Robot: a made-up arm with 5 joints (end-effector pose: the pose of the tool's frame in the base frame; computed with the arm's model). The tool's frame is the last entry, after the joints.
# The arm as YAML. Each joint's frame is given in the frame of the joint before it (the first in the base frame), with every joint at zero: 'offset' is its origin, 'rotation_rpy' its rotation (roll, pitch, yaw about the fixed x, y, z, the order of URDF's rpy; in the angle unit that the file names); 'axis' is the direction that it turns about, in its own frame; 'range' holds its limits. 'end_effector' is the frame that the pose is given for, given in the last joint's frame.
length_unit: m
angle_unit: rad
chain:
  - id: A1
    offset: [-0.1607, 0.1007, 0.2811]
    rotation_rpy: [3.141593, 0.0, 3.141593]
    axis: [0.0, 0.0, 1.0]
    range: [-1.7, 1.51]
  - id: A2
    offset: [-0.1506, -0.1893, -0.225]
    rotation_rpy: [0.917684, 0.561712, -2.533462]
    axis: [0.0, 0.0, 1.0]
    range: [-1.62, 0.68]
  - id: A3
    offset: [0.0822, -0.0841, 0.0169]
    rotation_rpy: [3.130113, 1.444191, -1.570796]
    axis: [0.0, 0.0, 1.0]
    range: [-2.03, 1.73]
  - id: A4
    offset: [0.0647, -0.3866, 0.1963]
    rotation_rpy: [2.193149, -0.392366, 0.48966]
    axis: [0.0, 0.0, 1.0]
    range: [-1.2, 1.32]
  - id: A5
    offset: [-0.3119, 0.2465, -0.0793]
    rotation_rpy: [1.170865, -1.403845, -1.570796]
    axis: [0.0, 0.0, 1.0]
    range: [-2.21, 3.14]
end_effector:
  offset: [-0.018, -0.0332, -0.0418]
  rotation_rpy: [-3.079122, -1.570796, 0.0]
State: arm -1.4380 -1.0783 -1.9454 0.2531 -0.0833
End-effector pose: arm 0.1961 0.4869 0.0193 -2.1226 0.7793 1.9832
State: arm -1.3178 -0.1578 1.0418 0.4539 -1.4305
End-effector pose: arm 0.5290 0.2693 1.0042 -0.8424 -1.5274 0.2162
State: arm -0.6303 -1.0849 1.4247 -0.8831 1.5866
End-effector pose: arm 0.1846 -0.4745 0.9989 2.2119 -1.3910 1.1870
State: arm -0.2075 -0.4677 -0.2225 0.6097 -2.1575
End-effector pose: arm 0.6611 0.0980 0.6760 -2.1546 -1.2962 0.7065
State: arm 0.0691 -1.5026 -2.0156 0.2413 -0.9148
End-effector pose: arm 0.3559 -0.3504 0.1343 -1.8059 1.3426 1.6106
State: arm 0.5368 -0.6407 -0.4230 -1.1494 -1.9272
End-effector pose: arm 0.1558 -0.7502 0.8498 -2.2458 1.2554 -0.8117
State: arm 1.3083 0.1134 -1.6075 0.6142 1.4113
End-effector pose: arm 0.0342 -0.2329 0.1121 2.5450 0.6829 -0.0207
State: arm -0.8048 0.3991 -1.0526 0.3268 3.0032
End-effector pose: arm 0.3841 0.4788 0.0492 -1.7047 -2.0381 1.2158
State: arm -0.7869 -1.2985 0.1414 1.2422 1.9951
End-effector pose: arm -0.1122 0.4735 0.7598 -0.2572 1.4436 1.6933
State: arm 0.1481 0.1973 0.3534 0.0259 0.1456
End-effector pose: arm 0.3202 -0.7357 0.6248 0.2106 -0.2120 -0.4409
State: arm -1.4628 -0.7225 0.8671 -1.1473 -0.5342
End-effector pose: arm 0.5821 0.2012 0.9888 0.3664 -0.6445 0.0984
